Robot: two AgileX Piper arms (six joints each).
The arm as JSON. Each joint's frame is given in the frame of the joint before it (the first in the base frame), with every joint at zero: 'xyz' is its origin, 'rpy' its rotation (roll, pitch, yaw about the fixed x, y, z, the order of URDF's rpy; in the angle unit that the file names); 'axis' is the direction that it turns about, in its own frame. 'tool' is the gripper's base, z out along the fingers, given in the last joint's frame.
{
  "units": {
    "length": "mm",
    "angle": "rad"
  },
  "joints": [
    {
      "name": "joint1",
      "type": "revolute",
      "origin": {
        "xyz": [
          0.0,
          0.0,
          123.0
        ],
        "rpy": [
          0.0,
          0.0,
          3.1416
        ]
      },
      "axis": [
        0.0,
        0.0,
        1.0
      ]
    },
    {
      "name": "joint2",
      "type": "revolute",
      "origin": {
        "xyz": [
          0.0,
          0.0,
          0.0
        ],
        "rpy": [
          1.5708,
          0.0,
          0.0
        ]
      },
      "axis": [
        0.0,
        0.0,
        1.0
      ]
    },
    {
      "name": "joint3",
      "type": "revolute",
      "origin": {
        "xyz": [
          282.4,
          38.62,
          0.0
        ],
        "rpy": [
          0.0,
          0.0,
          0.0
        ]
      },
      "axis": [
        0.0,
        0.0,
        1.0
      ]
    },
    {
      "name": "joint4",
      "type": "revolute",
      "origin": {
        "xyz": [
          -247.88,
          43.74,
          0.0
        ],
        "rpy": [
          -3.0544,
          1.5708,
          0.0
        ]
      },
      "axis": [
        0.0,
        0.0,
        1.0
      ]
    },
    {
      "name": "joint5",
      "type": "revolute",
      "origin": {
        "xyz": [
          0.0,
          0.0,
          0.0
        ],
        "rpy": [
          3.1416,
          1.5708,
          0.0
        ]
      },
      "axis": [
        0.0,
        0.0,
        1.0
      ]
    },
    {
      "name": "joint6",
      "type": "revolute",
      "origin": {
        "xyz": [
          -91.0,
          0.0,
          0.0
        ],
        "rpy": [
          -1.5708,
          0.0,
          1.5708
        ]
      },
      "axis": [
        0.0,
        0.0,
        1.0
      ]
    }
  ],
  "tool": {
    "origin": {
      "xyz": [
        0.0,
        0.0,
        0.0
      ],
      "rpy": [
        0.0,
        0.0,
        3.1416
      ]
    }
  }
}
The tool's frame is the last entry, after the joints.
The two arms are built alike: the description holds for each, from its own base.
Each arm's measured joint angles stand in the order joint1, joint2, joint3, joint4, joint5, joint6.
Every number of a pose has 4 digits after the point. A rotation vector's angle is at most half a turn.
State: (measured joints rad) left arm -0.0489 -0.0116 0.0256 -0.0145 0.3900 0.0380; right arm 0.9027 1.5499 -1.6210 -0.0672 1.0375 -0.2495
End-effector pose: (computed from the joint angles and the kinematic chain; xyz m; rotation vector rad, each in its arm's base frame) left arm 0.0520 -0.0030 0.1703 0.0731 1.8862 -0.0218; right arm 0.2116 0.2596 0.3975 -1.3525 2.0520 0.2023
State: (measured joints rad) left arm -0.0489 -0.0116 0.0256 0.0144 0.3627 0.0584; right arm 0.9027 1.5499 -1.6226 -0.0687 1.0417 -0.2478
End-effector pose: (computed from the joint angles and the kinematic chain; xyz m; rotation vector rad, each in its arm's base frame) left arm 0.0528 -0.0021 0.1726 0.1087 1.8571 0.0207; right arm 0.2115 0.2593 0.3977 -1.3521 2.0550 0.2003
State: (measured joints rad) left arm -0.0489 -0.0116 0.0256 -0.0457 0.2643 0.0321; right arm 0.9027 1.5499 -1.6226 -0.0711 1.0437 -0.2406
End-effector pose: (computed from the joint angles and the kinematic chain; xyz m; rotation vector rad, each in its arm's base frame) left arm 0.0549 -0.0038 0.1813 0.0412 1.7615 -0.0548; right arm 0.2116 0.2591 0.3976 -1.3460 2.0610 0.1997
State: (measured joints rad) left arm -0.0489 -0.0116 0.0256 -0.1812 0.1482 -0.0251; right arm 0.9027 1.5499 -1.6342 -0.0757 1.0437 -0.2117
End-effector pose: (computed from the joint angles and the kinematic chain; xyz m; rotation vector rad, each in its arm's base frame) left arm 0.0562 -0.0052 0.1920 -0.1076 1.6442 -0.2152; right arm 0.2119 0.2589 0.4011 -1.3107 2.0706 0.2108
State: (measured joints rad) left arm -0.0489 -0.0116 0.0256 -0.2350 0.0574 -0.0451; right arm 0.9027 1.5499 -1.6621 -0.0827 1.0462 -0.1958
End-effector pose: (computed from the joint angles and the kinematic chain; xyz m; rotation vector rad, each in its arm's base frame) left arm 0.0565 -0.0040 0.2002 -0.1691 1.5505 -0.2699; right arm 0.2122 0.2584 0.4095 -1.2807 2.0592 0.2185
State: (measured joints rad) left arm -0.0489 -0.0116 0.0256 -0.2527 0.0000 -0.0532; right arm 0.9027 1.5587 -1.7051 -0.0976 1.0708 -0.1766
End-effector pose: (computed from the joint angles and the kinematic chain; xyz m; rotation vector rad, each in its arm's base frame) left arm 0.0563 -0.0028 0.2053 -0.1928 1.4918 -0.2856; right arm 0.2136 0.2581 0.4181 -1.2541 2.0613 0.2122
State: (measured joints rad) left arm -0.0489 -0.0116 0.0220 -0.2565 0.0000 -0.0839; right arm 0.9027 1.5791 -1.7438 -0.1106 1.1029 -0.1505
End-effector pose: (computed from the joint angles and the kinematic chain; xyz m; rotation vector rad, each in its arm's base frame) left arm 0.0562 -0.0027 0.2065 -0.2181 1.4860 -0.3137; right arm 0.2165 0.2599 0.4209 -1.2316 2.0877 0.2024
